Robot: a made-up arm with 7 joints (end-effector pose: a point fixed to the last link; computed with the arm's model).
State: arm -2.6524 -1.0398 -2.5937 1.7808 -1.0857 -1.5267 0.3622
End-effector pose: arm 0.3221 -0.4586 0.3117 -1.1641 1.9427 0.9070
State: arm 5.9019 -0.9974 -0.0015 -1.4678 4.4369 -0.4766 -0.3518
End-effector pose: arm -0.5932 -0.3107 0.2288 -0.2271 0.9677 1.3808
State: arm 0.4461 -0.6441 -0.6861 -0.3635 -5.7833 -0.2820 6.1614
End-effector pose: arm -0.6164 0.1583 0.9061 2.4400 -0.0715 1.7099
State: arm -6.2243 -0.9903 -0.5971 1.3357 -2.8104 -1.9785 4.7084
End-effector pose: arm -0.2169 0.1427 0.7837 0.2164 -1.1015 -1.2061
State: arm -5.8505 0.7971 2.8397 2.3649 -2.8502 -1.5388 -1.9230
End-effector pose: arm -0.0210 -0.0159 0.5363 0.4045 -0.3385 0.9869
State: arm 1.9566 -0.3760 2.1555 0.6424 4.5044 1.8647 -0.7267
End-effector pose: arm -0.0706 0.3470 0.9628 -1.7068 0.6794 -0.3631
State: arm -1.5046 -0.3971 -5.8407 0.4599 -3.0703 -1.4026 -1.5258
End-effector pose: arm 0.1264 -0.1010 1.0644 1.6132 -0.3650 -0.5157
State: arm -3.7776 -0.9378 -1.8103 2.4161 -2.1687 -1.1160 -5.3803
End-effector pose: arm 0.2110 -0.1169 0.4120 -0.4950 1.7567 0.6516
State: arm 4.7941 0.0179 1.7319 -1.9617 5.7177 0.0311 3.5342
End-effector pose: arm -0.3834 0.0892 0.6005 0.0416 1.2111 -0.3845
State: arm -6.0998 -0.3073 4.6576 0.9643 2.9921 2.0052 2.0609
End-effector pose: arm -0.1615 0.2192 0.9774 -0.5781 -2.6346 -1.4947
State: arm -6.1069 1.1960 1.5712 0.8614 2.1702 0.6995 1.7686
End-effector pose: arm 0.6209 -0.4161 0.6384 -2.5710 -0.1635 0.6214
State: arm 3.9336 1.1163 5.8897 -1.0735 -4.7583 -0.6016 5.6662
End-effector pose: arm -0.2263 0.3926 0.9104 -2.1109 -2.2221 -0.3758
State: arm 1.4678 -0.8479 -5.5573 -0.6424 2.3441 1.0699 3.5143
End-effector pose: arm 0.0436 0.7319 0.5948 0.5958 -0.5660 1.5060
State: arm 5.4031 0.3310 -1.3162 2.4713 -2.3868 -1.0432 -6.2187
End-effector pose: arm -0.0258 0.2168 0.3786 -0.5916 -0.0639 2.7787
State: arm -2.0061 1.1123 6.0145 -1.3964 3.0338 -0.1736 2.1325
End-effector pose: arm -0.0127 0.3464 0.9100 0.1222 -2.8845 -0.0033
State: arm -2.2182 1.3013 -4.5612 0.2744 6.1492 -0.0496 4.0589
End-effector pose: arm -0.4133 0.7467 0.5659 0.4691 2.0286 -1.2257
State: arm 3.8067 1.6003 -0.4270 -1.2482 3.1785 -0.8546 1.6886
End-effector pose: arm -0.4206 0.5507 0.5994 -1.1682 2.0655 -1.6886
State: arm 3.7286 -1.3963 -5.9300 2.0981 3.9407 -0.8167 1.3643
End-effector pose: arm 0.2400 0.0603 0.6160 -0.3437 2.0378 -2.0459
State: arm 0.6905 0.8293 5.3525 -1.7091 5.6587 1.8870 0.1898
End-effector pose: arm 0.0141 -0.3241 0.7974 2.8629 0.1815 -0.9828
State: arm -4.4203 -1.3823 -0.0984 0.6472 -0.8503 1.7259 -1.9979
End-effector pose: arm 0.2485 0.5817 0.6626 -1.8161 -0.4157 0.5898
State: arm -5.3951 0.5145 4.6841 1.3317 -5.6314 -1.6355 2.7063
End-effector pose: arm 0.3902 -0.0158 0.8639 -1.3797 2.4865 -0.1451
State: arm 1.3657 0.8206 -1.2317 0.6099 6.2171 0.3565 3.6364
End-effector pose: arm 0.3709 -0.5902 0.7685 -0.0870 -1.8085 -0.5609
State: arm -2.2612 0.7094 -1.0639 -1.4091 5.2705 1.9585 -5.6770
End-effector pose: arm 0.0428 0.3173 0.8522 0.2373 2.4145 0.9050
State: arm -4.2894 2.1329 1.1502 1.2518 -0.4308 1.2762 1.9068
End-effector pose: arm -0.4482 -0.1603 -0.1154 0.5678 -1.6899 1.8268
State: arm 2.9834 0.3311 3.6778 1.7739 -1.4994 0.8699 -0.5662
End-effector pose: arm 0.2430 -0.1009 0.7769 -0.4531 -1.7735 1.1060
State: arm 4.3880 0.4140 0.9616 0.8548 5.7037 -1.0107 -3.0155
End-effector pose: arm 0.1096 0.4560 0.9688 1.5537 -2.4927 -0.1115
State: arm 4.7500 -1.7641 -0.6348 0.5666 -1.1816 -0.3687 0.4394
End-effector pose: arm -0.1143 -0.8537 0.3395 -0.3522 -2.4073 -1.7012
